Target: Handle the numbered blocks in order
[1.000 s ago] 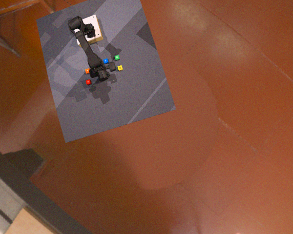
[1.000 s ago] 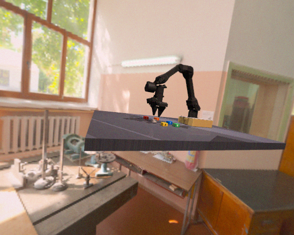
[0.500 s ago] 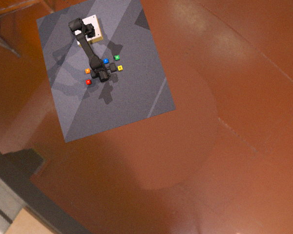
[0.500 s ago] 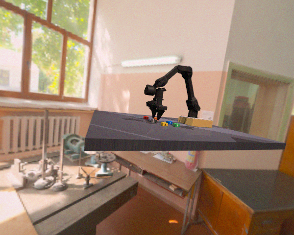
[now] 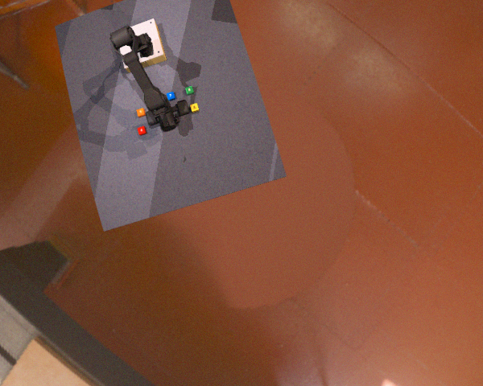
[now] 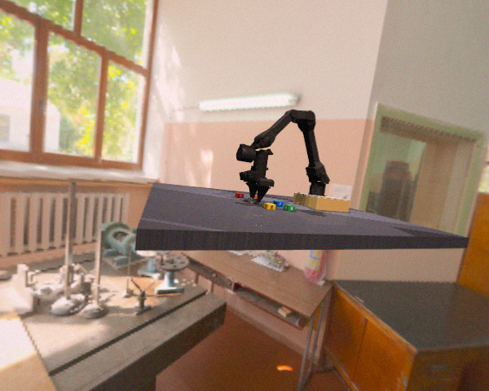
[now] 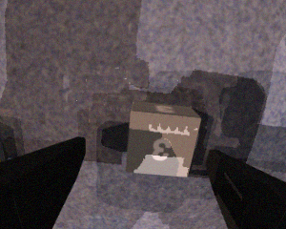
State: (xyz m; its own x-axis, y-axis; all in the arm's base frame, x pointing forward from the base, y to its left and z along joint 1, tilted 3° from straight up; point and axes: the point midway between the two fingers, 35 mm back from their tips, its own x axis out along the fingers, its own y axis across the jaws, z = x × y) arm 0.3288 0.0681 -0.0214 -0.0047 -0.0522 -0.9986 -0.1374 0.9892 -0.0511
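Right now the red block is 4 cm ahead of my gripper tip and 15 cm to the right of it. From my gripper tip the other things lie so: pale grey block: 1 cm ahead; then yellow block: 3 cm behind, 11 cm to the left; then blue block: 10 cm behind, 1 cm to the left.
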